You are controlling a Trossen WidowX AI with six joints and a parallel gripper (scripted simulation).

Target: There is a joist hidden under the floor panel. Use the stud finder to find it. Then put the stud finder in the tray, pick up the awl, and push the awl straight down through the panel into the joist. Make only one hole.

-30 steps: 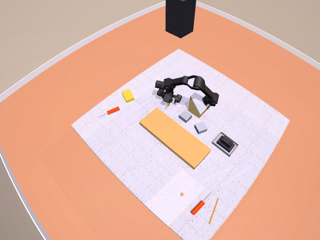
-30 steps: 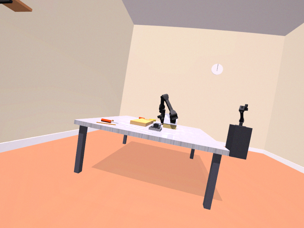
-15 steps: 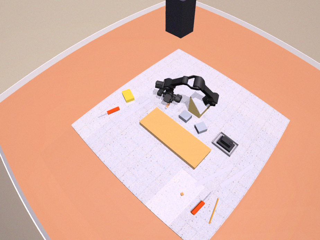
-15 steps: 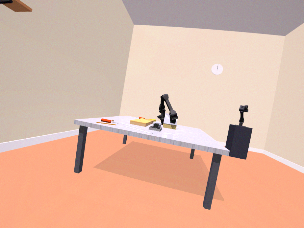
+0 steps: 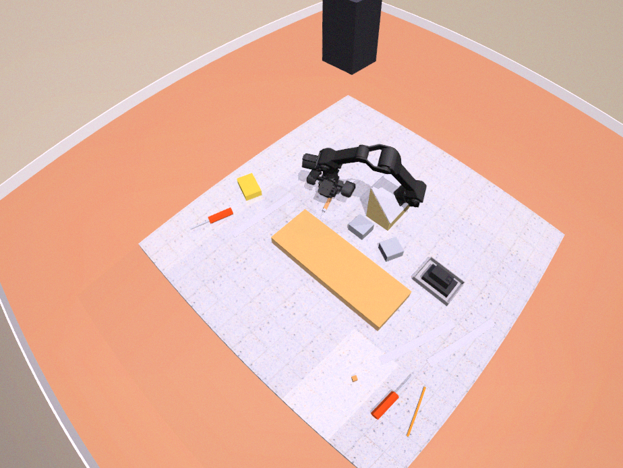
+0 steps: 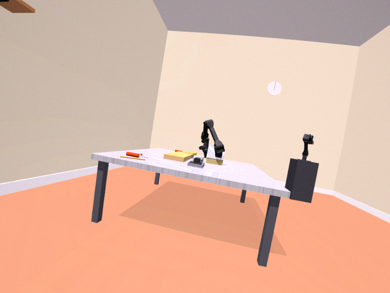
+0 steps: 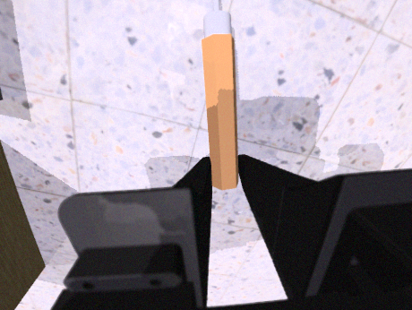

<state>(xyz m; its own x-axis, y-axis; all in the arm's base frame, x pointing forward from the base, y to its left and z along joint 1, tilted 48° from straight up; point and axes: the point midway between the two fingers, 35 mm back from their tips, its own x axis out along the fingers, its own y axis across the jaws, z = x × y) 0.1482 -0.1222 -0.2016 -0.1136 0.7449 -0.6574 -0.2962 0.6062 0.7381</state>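
My gripper tip is 60 mm short of the awl, 20 mm to the right of it and 10 mm above it. Also, from my gripper tip: stud finder (10 mm ahead, 570 mm to the left, 30 mm above); grey tray (10 mm ahead, 550 mm to the left, 10 mm below); yellow block (190 mm ahead, 290 mm to the right, 10 mm below).
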